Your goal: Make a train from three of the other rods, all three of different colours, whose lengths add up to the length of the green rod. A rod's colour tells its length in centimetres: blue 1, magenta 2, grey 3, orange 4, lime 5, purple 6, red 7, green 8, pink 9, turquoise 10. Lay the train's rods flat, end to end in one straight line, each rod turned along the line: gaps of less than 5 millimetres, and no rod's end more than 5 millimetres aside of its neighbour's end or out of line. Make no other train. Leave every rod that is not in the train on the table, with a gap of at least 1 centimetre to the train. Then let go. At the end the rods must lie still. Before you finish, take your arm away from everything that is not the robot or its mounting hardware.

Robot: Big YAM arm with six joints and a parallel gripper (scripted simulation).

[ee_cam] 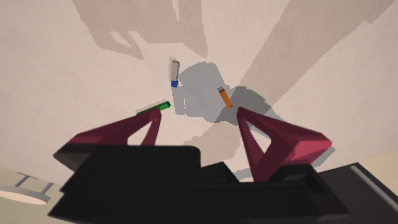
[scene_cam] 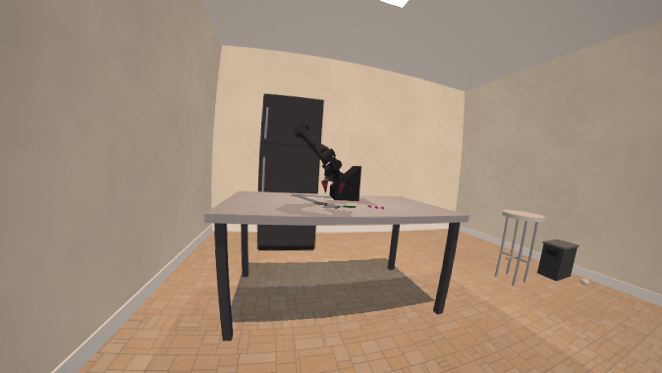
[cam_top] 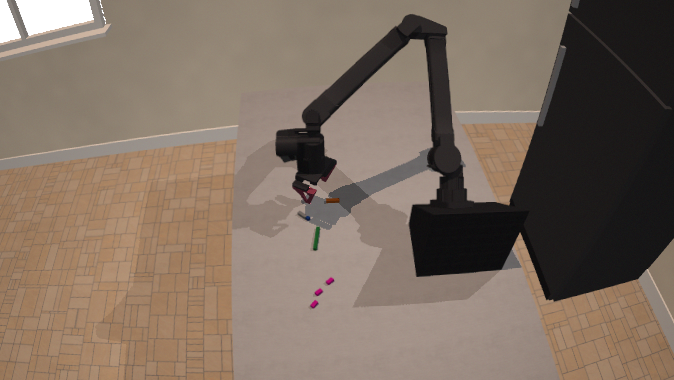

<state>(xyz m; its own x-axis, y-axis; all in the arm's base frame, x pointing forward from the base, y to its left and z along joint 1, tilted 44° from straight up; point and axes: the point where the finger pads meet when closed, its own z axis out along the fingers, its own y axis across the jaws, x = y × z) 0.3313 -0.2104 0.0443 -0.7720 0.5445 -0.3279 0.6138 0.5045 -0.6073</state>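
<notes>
The orange rod lies 50 mm behind my hand, 30 mm to the right of it and 90 mm below it. Also, from my hand: blue rod: 30 mm ahead, 30 mm to the left, 90 mm below; then green rod: 20 mm ahead, 110 mm to the left, 90 mm below; then grey rod: 50 mm ahead, 10 mm to the left, 90 mm below.
</notes>
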